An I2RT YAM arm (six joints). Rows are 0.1 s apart.
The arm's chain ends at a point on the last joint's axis. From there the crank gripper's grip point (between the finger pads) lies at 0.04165 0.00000 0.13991 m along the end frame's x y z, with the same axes.
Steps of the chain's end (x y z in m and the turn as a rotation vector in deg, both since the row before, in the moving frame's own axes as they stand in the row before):
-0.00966, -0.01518, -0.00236, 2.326, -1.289, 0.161
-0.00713, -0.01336, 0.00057, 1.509, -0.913, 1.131
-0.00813, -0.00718, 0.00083, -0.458, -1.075, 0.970
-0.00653, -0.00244, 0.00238, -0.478, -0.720, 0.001
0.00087, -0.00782, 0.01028, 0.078, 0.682, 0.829
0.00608, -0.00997, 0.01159, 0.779, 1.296, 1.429
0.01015, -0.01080, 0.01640, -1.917, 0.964, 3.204
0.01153, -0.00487, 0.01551, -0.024, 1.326, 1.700
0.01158, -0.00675, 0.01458, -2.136, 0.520, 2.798
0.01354, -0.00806, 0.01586, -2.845, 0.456, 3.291
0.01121, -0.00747, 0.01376, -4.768, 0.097, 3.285
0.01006, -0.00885, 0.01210, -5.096, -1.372, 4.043
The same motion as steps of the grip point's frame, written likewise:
-0.01281, -0.02076, -0.00157, 2.326, -1.289, 0.161
-0.00934, -0.01625, 0.00118, 1.509, -0.913, 1.131
-0.01078, -0.00538, 0.00158, -0.458, -1.075, 0.970
-0.00829, -0.00127, 0.00289, -0.478, -0.720, 0.001
0.00253, -0.00740, 0.00977, 0.078, 0.682, 0.829
0.00924, -0.01079, 0.01061, 0.779, 1.296, 1.429
0.01230, -0.00374, 0.01556, -1.917, 0.964, 3.204
0.01474, -0.00353, 0.01451, -0.024, 1.326, 1.700
0.01267, 0.00052, 0.01406, -2.136, 0.520, 2.798
0.01438, 0.00129, 0.01529, -2.845, 0.456, 3.291
0.01104, 0.00654, 0.01311, -4.768, 0.097, 3.285
0.00616, 0.00642, 0.01237, -5.096, -1.372, 4.043

